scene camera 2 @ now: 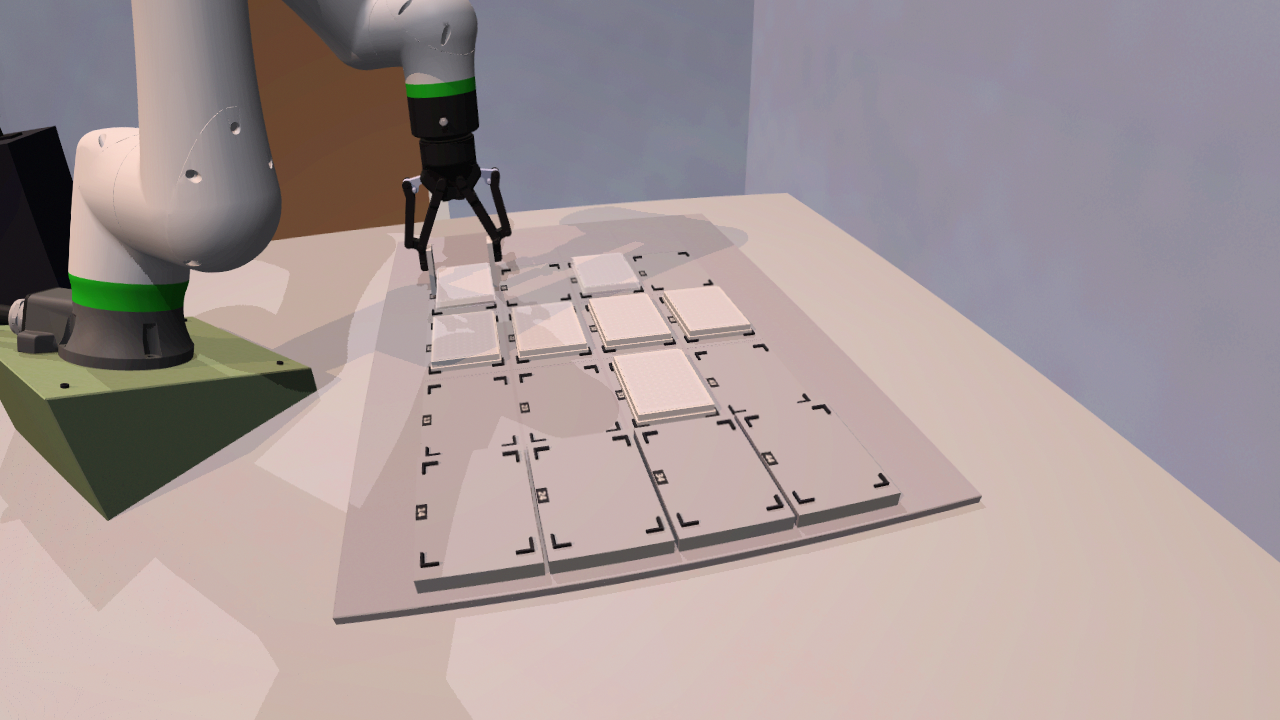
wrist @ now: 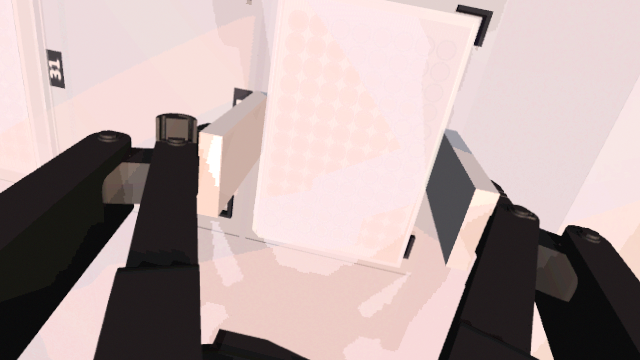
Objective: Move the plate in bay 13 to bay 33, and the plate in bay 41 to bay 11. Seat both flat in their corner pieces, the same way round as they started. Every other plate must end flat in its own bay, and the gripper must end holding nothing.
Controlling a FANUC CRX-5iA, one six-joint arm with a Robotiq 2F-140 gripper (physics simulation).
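Seen in the pictures: gripper, fingertip midpoint: (scene camera 2: 464,287) (wrist: 349,139); arm's base, origin of the base link: (scene camera 2: 127,353).
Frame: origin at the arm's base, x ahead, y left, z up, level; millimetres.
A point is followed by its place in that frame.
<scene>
My gripper (scene camera 2: 461,262) {x 386, y 257, z -78 mm} (wrist: 349,139) {x 386, y 257, z -78 mm} is shut on the sides of a pale plate (scene camera 2: 464,286) {x 387, y 235, z -68 mm} (wrist: 340,130) {x 392, y 250, z -68 mm} with round wells, over bay 11 at the back left. The plate is level and very low, with corner pieces close around it; its front right corner piece (wrist: 410,247) {x 337, y 313, z -83 mm} is partly hidden. I cannot tell whether it touches the bay. Bay 41 (scene camera 2: 678,270) {x 716, y 261, z -86 mm} at the back right is bare. Another plate (scene camera 2: 664,385) {x 605, y -82, z -72 mm} lies flat in bay 33. Bay 13 (scene camera 2: 469,413) {x 392, y -70, z -86 mm} is bare.
A plate (scene camera 2: 605,272) {x 598, y 245, z -72 mm} lies flat in bay 31. The second row holds plates in bay 12 (scene camera 2: 464,336) {x 388, y 84, z -72 mm}, bay 22 (scene camera 2: 549,327) {x 497, y 84, z -72 mm}, bay 32 (scene camera 2: 629,317) {x 602, y 89, z -72 mm} and bay 42 (scene camera 2: 707,310) {x 708, y 87, z -72 mm}. The near row of raised bays (scene camera 2: 605,501) {x 509, y -254, z -72 mm} shows corner pieces and labels.
</scene>
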